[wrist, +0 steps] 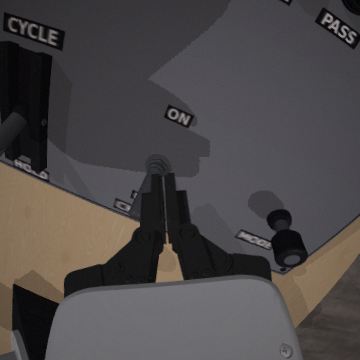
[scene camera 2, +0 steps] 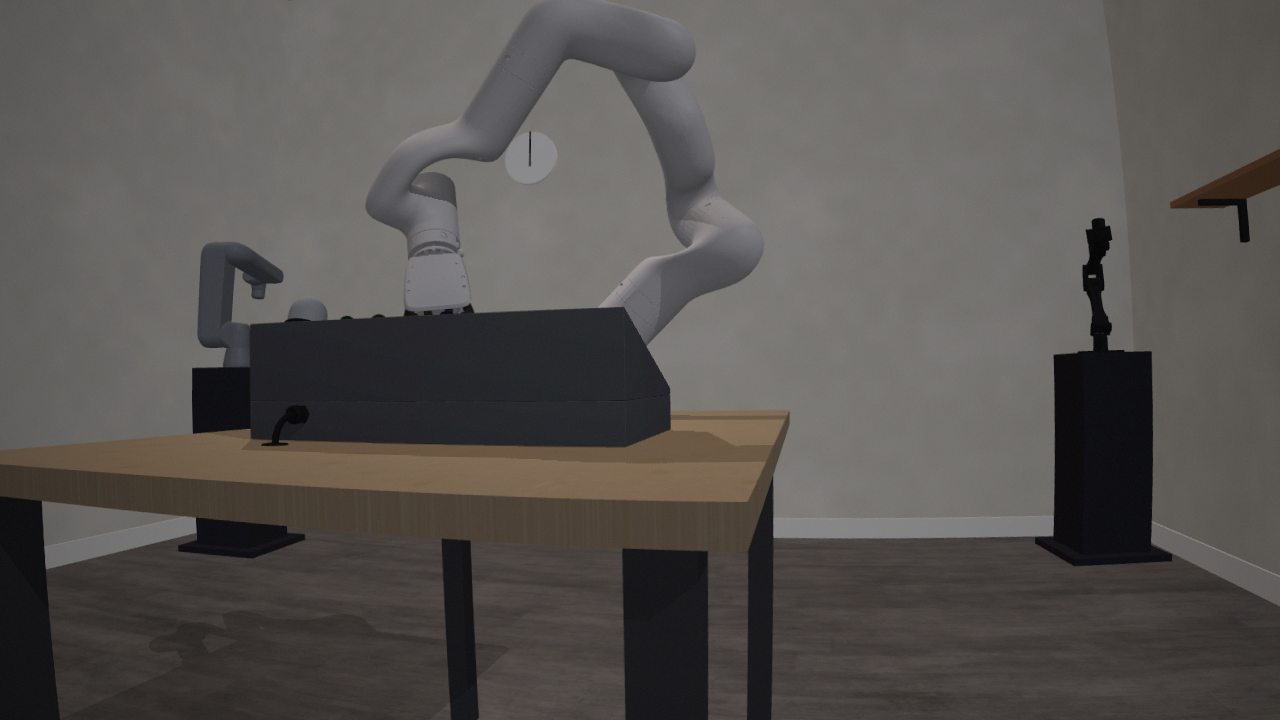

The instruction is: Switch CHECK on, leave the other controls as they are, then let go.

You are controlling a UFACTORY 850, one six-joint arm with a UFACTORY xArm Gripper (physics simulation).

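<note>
The CHECK toggle lever (wrist: 143, 194) stands on the grey sloped console (scene camera 2: 438, 367) (wrist: 260, 125) in the wrist view. It leans down-left from its round collar, toward the partly covered OFF and CHECK labels and away from the ON label (wrist: 178, 116). My gripper (wrist: 163, 186) is shut and empty. In the wrist view its fingertips are right at the lever's collar, and the left finger covers part of the lever's right side; whether they touch is unclear. In the scene view the console's back wall hides the fingertips and the lever.
The CYCLE lever (wrist: 11, 131) with its black slotted guard (wrist: 41, 107) is at the left of the wrist view. The black MODE knob (wrist: 288, 247) is to the right of the fingers. The console stands on a wooden table (scene camera 2: 402, 474). A black cable (scene camera 2: 284, 422) leaves its back.
</note>
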